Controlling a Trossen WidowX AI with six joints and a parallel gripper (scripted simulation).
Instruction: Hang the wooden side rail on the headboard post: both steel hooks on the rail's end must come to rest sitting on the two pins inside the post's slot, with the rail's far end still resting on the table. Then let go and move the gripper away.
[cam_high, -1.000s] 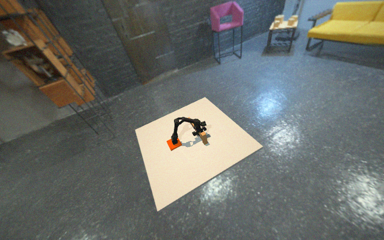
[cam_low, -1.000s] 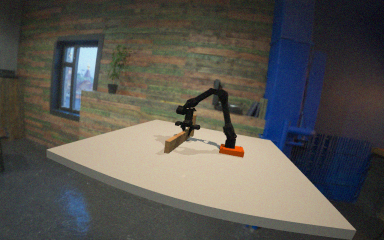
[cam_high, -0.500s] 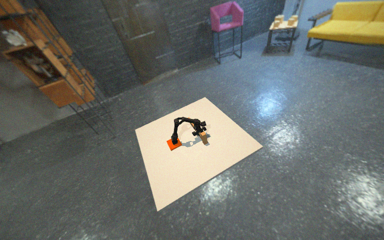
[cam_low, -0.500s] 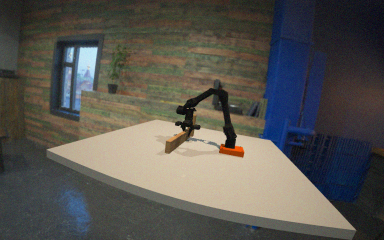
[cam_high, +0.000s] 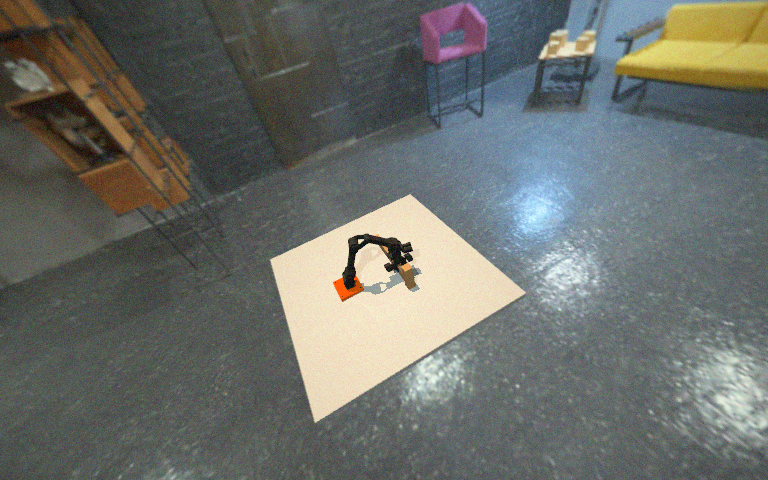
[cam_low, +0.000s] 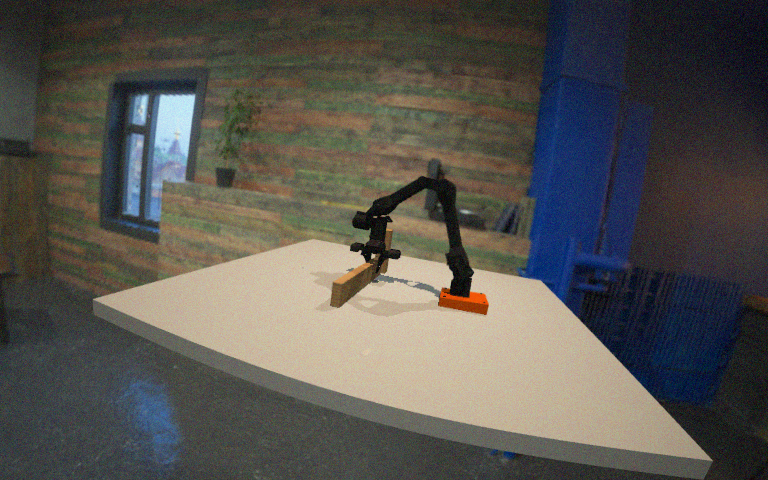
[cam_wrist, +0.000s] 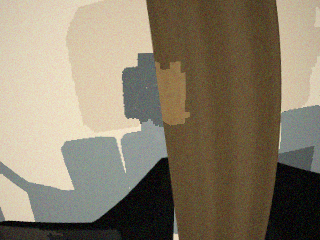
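The headboard post lies 130 mm to the right of my gripper tip and 70 mm above it.
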